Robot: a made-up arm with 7 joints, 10 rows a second.
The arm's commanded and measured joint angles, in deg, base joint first. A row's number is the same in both.
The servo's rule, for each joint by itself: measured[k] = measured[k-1] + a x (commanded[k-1-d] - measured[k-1]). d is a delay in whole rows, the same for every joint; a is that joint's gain. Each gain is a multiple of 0.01, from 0.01 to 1. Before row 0 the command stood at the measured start. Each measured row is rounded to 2 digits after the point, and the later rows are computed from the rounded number. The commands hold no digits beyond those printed.
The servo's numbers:
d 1
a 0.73 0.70 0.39 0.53 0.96 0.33 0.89
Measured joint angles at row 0: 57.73, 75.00, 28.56, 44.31, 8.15, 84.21, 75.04
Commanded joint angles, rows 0 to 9: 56.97, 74.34, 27.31, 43.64, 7.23, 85.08, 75.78; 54.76, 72.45, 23.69, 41.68, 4.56, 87.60, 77.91; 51.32, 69.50, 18.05, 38.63, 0.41, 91.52, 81.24; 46.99, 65.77, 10.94, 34.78, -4.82, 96.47, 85.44; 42.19, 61.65, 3.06, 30.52, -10.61, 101.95, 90.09; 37.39, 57.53, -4.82, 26.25, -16.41, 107.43, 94.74; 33.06, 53.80, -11.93, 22.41, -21.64, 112.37, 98.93; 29.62, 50.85, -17.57, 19.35, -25.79, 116.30, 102.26; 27.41, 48.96, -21.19, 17.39, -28.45, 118.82, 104.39; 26.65, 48.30, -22.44, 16.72, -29.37, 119.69, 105.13
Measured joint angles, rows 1 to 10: 57.73, 75.00, 28.56, 44.31, 8.15, 84.21, 75.04; 57.18, 74.54, 28.07, 43.95, 7.27, 84.50, 75.70; 55.41, 73.08, 26.36, 42.75, 4.67, 85.52, 77.67; 52.42, 70.57, 23.12, 40.57, 0.58, 87.50, 80.85; 48.46, 67.21, 18.37, 37.50, -4.60, 90.46, 84.94; 43.88, 63.32, 12.40, 33.80, -10.37, 94.25, 89.52; 39.14, 59.27, 5.68, 29.80, -16.17, 98.60, 94.17; 34.70, 55.44, -1.19, 25.88, -21.42, 103.14, 98.41; 30.99, 52.23, -7.58, 22.42, -25.62, 107.48, 101.84; 28.38, 49.94, -12.89, 19.75, -28.34, 111.22, 104.11
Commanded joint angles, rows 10 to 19: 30.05, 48.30, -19.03, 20.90, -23.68, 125.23, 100.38; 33.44, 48.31, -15.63, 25.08, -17.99, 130.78, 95.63; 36.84, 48.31, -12.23, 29.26, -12.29, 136.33, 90.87; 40.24, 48.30, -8.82, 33.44, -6.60, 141.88, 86.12; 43.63, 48.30, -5.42, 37.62, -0.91, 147.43, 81.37; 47.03, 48.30, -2.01, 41.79, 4.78, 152.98, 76.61; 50.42, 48.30, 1.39, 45.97, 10.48, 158.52, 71.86; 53.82, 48.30, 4.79, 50.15, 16.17, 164.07, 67.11; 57.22, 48.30, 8.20, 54.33, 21.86, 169.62, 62.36; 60.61, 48.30, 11.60, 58.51, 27.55, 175.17, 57.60
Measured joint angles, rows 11 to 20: 27.12, 48.79, -16.61, 18.14, -29.33, 114.02, 105.02; 29.26, 48.45, -17.55, 19.60, -23.91, 117.72, 100.89; 32.31, 48.35, -16.80, 22.50, -18.23, 122.03, 96.21; 35.62, 48.32, -15.02, 26.08, -12.53, 126.75, 91.46; 38.99, 48.31, -12.60, 29.98, -6.84, 131.74, 86.71; 42.38, 48.30, -9.80, 34.03, -1.15, 136.92, 81.96; 45.77, 48.30, -6.76, 38.14, 4.54, 142.22, 77.20; 49.16, 48.30, -3.58, 42.29, 10.24, 147.60, 72.45; 52.56, 48.30, -0.32, 46.46, 15.93, 153.04, 67.70; 55.96, 48.30, 3.00, 50.63, 21.62, 158.51, 62.95
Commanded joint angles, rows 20 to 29: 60.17, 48.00, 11.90, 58.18, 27.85, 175.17, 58.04; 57.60, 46.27, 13.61, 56.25, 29.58, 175.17, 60.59; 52.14, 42.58, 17.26, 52.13, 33.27, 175.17, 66.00; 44.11, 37.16, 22.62, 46.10, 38.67, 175.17, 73.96; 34.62, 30.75, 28.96, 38.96, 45.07, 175.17, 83.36; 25.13, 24.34, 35.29, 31.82, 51.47, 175.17, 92.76; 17.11, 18.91, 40.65, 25.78, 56.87, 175.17, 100.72; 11.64, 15.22, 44.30, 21.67, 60.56, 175.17, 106.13; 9.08, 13.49, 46.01, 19.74, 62.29, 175.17, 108.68; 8.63, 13.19, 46.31, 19.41, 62.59, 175.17, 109.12
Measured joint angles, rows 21 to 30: 59.35, 48.30, 6.35, 54.81, 27.31, 164.01, 58.19; 59.95, 48.09, 8.51, 56.60, 27.83, 167.69, 58.06; 58.23, 46.82, 10.50, 56.41, 29.51, 170.16, 60.31; 53.78, 43.85, 13.14, 54.14, 33.12, 171.81, 65.37; 46.72, 39.17, 16.84, 49.88, 38.45, 172.92, 73.02; 37.89, 33.28, 21.57, 44.09, 44.81, 173.66, 82.22; 28.58, 27.02, 26.92, 37.59, 51.20, 174.16, 91.60; 20.21, 21.34, 32.27, 31.33, 56.64, 174.49, 99.72; 13.95, 17.06, 36.96, 26.21, 60.40, 174.71, 105.42; 10.39, 14.56, 40.49, 22.78, 62.21, 174.86, 108.32
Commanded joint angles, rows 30 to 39: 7.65, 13.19, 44.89, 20.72, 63.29, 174.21, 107.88; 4.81, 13.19, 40.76, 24.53, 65.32, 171.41, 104.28; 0.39, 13.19, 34.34, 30.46, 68.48, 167.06, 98.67; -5.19, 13.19, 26.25, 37.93, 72.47, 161.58, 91.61; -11.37, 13.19, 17.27, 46.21, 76.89, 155.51, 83.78; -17.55, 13.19, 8.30, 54.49, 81.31, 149.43, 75.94; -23.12, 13.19, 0.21, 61.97, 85.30, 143.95, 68.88; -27.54, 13.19, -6.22, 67.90, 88.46, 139.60, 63.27; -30.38, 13.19, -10.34, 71.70, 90.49, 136.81, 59.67; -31.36, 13.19, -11.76, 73.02, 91.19, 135.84, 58.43
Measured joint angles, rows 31 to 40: 9.11, 13.60, 42.76, 20.99, 62.57, 174.96, 109.03; 8.04, 13.31, 43.59, 20.85, 63.26, 174.71, 108.01; 5.68, 13.23, 42.49, 22.80, 65.24, 173.62, 104.69; 1.82, 13.20, 39.31, 26.86, 68.35, 171.46, 99.33; -3.30, 13.19, 34.22, 32.73, 72.31, 168.20, 92.46; -9.19, 13.19, 27.61, 39.87, 76.71, 164.01, 84.73; -15.29, 13.19, 20.08, 47.62, 81.13, 159.20, 76.91; -21.01, 13.19, 12.33, 55.23, 85.13, 154.17, 69.76; -25.78, 13.19, 5.10, 61.95, 88.33, 149.36, 63.98; -29.14, 13.19, -0.92, 67.12, 90.40, 145.22, 60.14
